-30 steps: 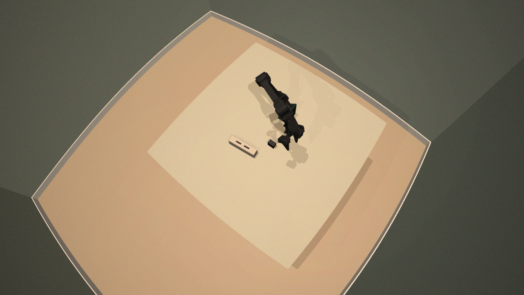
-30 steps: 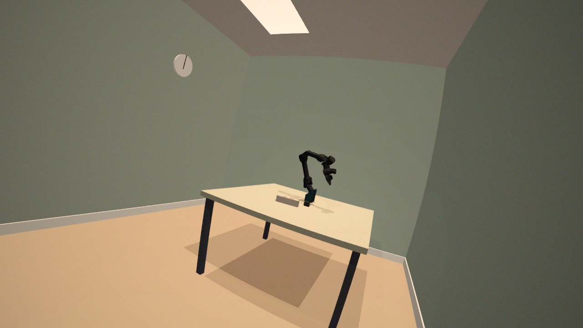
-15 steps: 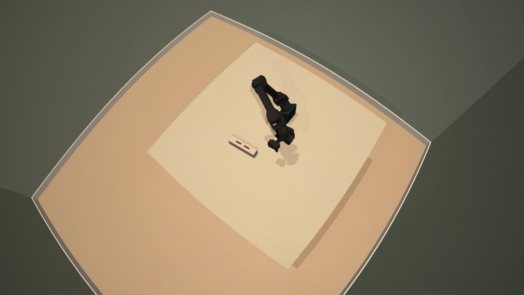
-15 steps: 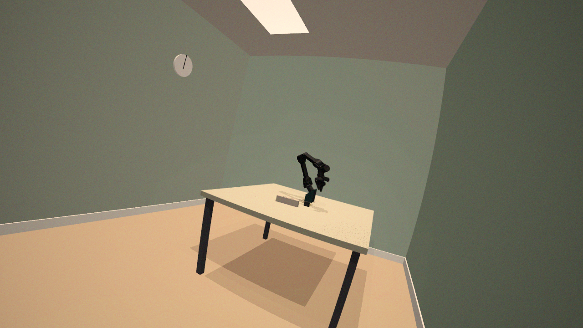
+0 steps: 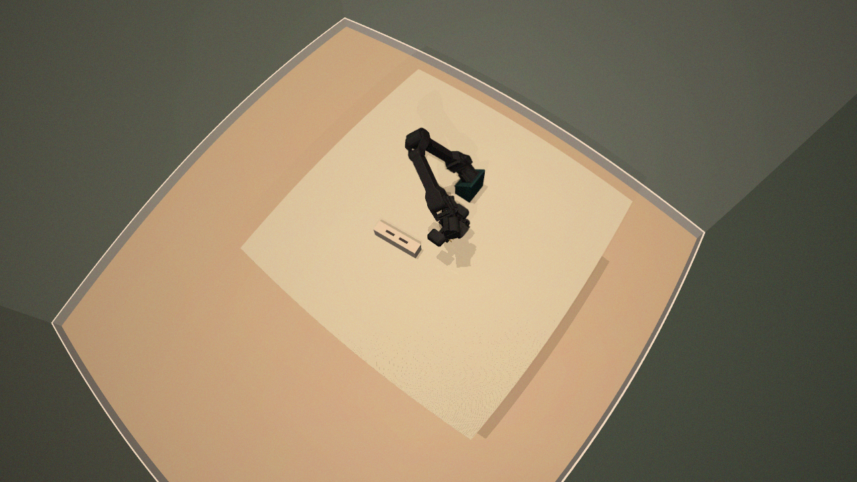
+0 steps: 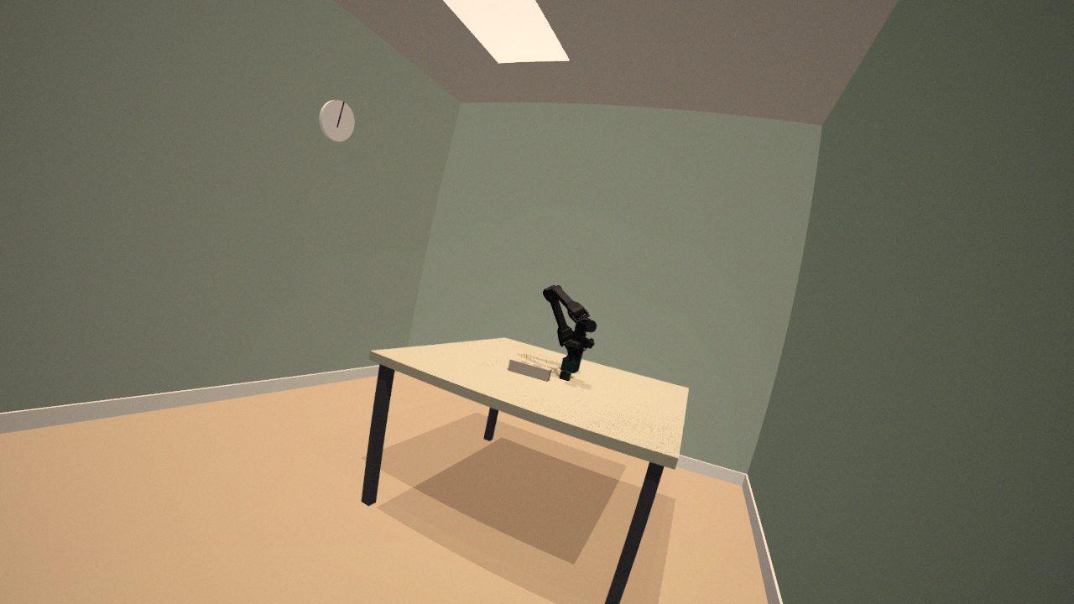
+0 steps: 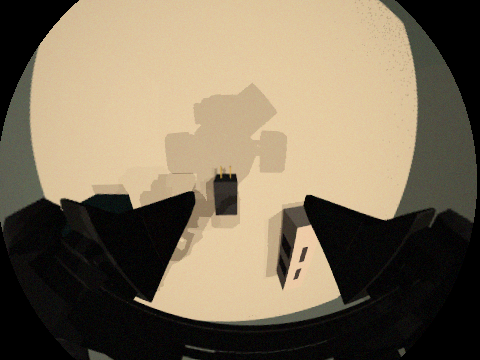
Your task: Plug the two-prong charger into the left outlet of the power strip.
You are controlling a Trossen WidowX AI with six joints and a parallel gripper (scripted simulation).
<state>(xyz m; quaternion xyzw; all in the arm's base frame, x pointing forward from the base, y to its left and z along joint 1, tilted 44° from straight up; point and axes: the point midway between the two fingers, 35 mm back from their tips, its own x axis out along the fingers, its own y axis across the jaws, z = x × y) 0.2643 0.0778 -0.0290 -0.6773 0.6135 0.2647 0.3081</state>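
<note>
Right now my gripper tip is 20 mm past the two-prong charger, 10 mm to the left of it and 80 mm above it.
</note>
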